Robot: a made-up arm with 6 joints. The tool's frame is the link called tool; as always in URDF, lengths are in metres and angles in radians. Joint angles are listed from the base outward. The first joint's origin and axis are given. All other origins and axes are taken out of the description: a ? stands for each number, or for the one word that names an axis. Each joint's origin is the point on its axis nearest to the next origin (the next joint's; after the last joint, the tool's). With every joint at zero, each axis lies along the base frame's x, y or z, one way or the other. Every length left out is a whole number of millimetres.
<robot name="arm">
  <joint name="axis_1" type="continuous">
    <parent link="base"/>
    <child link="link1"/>
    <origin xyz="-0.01 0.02 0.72"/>
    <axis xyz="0 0 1"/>
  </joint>
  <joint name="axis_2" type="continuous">
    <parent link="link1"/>
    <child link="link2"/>
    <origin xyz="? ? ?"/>
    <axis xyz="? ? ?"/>
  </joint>
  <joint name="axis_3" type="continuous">
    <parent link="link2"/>
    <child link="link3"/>
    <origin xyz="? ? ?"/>
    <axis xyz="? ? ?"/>
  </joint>
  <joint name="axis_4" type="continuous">
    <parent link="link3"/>
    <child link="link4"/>
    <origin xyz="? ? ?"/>
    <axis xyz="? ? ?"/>
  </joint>
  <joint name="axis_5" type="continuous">
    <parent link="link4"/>
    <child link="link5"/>
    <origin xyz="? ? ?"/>
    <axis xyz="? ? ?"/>
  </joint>
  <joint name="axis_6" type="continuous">
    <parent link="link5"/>
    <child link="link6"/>
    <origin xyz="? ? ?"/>
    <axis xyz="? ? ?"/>
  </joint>
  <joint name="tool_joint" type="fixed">
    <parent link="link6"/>
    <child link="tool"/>
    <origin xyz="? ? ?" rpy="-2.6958 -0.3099 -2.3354"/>
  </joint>
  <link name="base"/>
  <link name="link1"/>
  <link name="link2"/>
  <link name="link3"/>
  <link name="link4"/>
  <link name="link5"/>
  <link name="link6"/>
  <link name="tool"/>
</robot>
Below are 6 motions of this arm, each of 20 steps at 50 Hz.
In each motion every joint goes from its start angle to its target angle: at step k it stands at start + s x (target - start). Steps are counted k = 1, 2, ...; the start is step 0. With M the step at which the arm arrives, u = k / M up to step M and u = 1 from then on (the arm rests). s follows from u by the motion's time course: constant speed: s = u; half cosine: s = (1 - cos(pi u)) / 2; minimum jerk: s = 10 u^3 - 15 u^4 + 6 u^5.
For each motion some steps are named. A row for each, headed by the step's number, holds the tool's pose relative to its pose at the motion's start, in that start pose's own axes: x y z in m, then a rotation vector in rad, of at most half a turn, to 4 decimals.
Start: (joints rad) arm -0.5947 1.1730 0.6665 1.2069 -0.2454 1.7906
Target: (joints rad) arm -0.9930 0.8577 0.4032 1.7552 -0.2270 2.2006
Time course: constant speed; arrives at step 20
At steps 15, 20:
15: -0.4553 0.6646 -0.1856 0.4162 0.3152 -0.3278
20: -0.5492 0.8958 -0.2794 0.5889 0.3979 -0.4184

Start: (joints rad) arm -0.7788 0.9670 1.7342 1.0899 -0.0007 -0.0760
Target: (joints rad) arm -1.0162 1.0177 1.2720 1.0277 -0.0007 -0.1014
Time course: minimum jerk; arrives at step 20
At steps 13, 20:
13: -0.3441 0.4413 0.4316 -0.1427 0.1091 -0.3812
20: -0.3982 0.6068 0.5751 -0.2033 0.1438 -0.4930

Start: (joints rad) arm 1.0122 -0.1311 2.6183 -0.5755 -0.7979 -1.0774
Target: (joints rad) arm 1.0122 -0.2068 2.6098 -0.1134 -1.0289 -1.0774
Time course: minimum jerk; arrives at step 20
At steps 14, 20:
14: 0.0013 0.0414 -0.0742 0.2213 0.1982 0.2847
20: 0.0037 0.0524 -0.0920 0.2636 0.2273 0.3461

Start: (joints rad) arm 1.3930 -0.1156 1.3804 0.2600 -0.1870 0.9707
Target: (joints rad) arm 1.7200 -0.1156 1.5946 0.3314 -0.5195 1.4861
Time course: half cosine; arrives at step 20
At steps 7, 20:
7: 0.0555 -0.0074 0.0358 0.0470 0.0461 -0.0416
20: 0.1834 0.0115 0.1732 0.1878 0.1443 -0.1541

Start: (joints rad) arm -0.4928 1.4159 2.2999 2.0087 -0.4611 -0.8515
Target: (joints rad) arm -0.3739 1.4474 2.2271 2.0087 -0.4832 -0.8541
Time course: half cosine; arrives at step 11
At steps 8, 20:
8: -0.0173 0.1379 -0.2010 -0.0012 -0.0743 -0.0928
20: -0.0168 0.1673 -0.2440 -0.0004 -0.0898 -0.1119

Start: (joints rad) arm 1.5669 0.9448 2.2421 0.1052 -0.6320 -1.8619
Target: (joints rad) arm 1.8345 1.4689 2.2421 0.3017 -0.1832 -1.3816
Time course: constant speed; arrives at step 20
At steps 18, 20:
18: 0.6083 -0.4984 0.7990 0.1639 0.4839 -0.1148
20: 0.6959 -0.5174 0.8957 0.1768 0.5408 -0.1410

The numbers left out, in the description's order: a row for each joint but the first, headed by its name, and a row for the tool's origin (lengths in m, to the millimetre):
axis_2: xyz 0.06 0.02 0, axis 0 1 0
axis_3: xyz -0.03 0 1.31, axis 0 -1 0
axis_4: xyz 1.1 0 0.22, axis -1 0 0
axis_5: xyz 0 0.02 0.03, axis 0 -1 0
axis_6: xyz 0.26 0 -0.02, axis -1 0 0
tool: xyz 0 -0.01 0.01

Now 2 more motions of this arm.
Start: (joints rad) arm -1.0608 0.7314 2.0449 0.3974 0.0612 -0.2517
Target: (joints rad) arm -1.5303 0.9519 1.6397 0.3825 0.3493 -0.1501
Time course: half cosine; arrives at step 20
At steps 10, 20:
10: 0.0800 0.1513 0.5776 0.0416 0.2805 -0.1393
20: 0.4387 0.2645 1.1319 0.0447 0.5610 -0.2473

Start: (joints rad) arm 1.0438 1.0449 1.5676 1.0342 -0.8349 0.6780
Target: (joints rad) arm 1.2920 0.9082 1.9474 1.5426 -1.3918 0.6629
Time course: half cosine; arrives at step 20
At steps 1, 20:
1: 0.0056 0.0010 0.0015 -0.0024 0.0021 0.0005
20: 0.7668 0.3693 0.3562 -0.5803 0.1479 -0.0017

